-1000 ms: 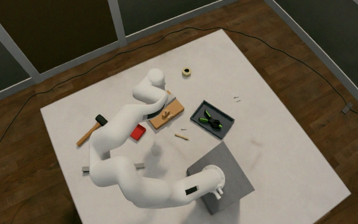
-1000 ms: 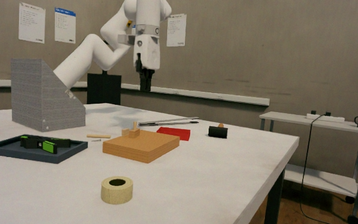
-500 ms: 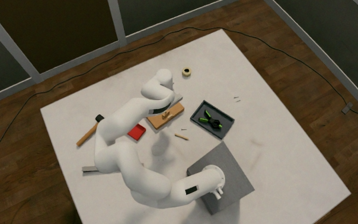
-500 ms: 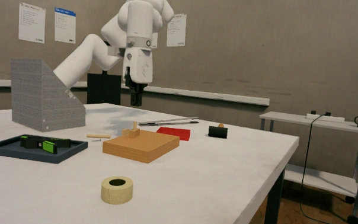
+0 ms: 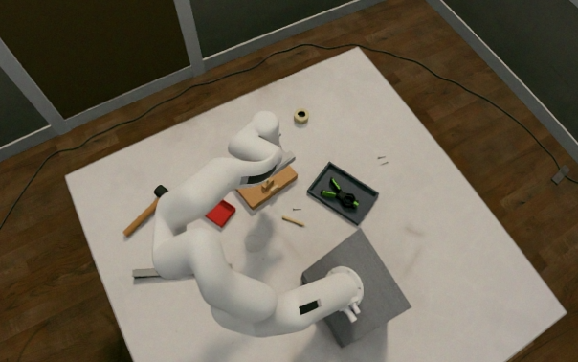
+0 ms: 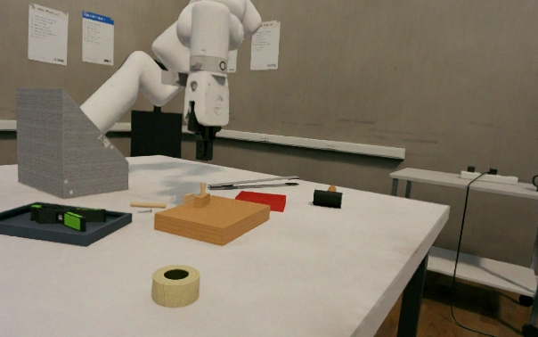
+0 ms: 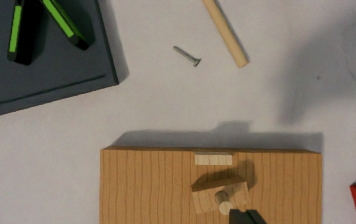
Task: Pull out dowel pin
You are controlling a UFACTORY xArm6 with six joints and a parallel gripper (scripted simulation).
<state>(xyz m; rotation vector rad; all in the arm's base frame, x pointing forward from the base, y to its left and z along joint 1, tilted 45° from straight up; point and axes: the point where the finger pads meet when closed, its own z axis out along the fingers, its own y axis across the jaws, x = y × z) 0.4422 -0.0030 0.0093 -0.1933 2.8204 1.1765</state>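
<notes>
Right now my hand is 9 cm above the dowel pin. Also, from my hand: loose dowel: 15 cm behind, 14 cm below, 1 cm to the right; small wooden block: 11 cm below; red tray: 20 cm to the left, 14 cm below, 2 cm ahead.
</notes>
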